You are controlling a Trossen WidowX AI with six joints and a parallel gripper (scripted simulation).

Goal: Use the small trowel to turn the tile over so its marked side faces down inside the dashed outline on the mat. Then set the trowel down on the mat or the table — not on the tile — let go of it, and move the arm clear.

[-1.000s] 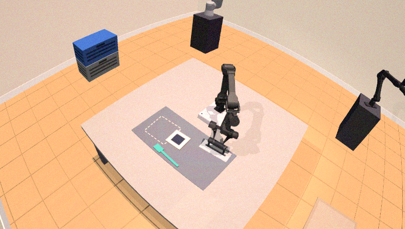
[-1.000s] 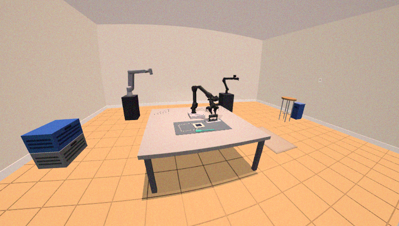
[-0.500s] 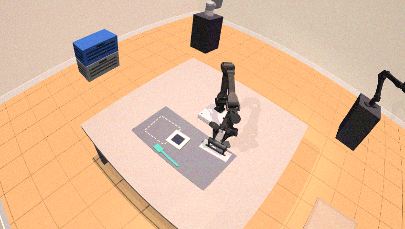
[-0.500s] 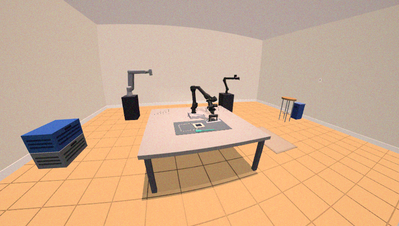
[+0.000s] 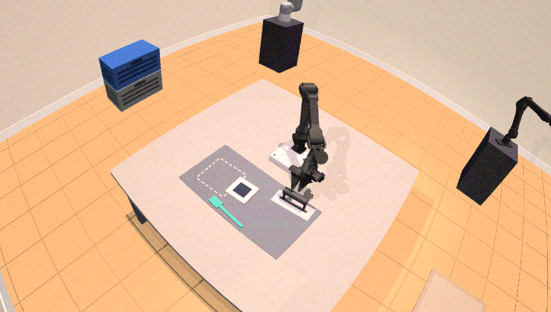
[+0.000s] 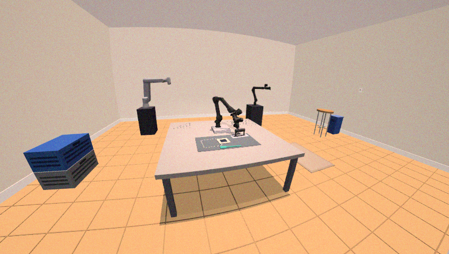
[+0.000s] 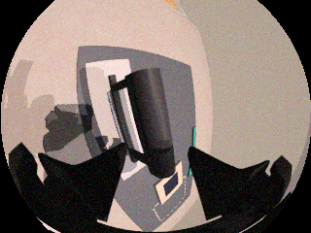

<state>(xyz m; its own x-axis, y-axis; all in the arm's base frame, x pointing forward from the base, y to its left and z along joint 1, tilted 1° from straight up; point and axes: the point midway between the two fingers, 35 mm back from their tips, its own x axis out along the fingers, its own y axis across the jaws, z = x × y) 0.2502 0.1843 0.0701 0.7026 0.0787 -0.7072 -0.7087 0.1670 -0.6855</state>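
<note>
My gripper tip is now 170 mm to the left of the grey mat, 130 mm short of it and 110 mm above it. The rest, counted from my gripper tip: teal trowel 260 mm ahead, 190 mm to the right, 80 mm below; then tile 210 mm to the right, 120 mm ahead, 80 mm below.
</note>
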